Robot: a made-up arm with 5 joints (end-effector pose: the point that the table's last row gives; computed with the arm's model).
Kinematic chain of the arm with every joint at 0, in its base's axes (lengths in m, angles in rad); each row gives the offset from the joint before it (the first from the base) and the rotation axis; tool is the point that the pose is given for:
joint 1: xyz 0 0 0.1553 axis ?
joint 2: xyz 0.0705 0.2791 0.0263 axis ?
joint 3: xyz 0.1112 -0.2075 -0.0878 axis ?
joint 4: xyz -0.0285 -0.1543 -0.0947 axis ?
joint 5: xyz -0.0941 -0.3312 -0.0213 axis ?
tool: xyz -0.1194 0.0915 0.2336
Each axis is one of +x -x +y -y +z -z.
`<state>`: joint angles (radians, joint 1 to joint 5).
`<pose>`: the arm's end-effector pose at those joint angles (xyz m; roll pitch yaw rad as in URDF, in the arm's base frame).
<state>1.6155 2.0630 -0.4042 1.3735 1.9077</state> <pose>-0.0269 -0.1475 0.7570 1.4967 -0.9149 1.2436</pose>
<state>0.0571 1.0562 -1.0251 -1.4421 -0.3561</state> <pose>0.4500 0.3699 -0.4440 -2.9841 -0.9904 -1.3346</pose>
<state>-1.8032 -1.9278 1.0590 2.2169 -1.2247</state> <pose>-0.1334 0.1590 0.1673 -0.2176 0.9207 -3.0391</pose>
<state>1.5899 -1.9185 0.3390 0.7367 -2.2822</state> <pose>-0.3865 -0.7185 0.5284 1.7537 -0.4290 -0.6189</pose>
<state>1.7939 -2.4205 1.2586 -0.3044 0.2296</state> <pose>0.0061 -0.0975 0.8232 -2.1289 0.2890 -0.0969</pose>
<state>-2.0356 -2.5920 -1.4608 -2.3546 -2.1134</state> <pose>0.7136 -0.0954 -0.1445 -1.0104 -0.0179 -2.3548</pose>
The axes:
joint 1: +x
joint 2: +x
joint 3: -x
joint 4: -z
joint 5: -x

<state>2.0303 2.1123 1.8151 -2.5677 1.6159</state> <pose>0.3879 0.1758 0.6313 2.2526 -0.4058 -2.7239</pose>
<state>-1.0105 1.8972 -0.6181 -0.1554 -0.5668</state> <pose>0.0010 -0.0595 -0.8358 2.0708 -0.1551 0.0103</pose>
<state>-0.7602 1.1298 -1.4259 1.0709 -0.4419</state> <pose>-0.2549 -0.0425 -0.3353 2.4576 1.0266 0.3874</pose>
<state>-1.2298 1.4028 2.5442 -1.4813 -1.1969</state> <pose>0.6473 0.2632 0.0274 -1.8582 0.7665 -1.4464</pose>
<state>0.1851 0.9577 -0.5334 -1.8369 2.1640</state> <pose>0.3914 0.6166 -0.2677 2.1659 -1.2850 -2.7732</pose>
